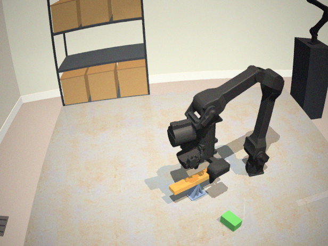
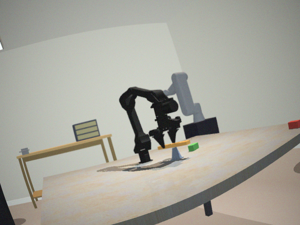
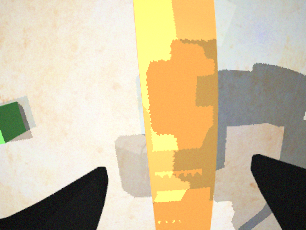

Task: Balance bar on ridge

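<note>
My gripper tip is 30 mm short of the orange bar and 10 mm to the right of it. From my gripper tip the other things lie so: green block: 60 mm behind, 180 mm to the left, 60 mm below; red block: 520 mm ahead, 440 mm to the left, 60 mm below.
</note>
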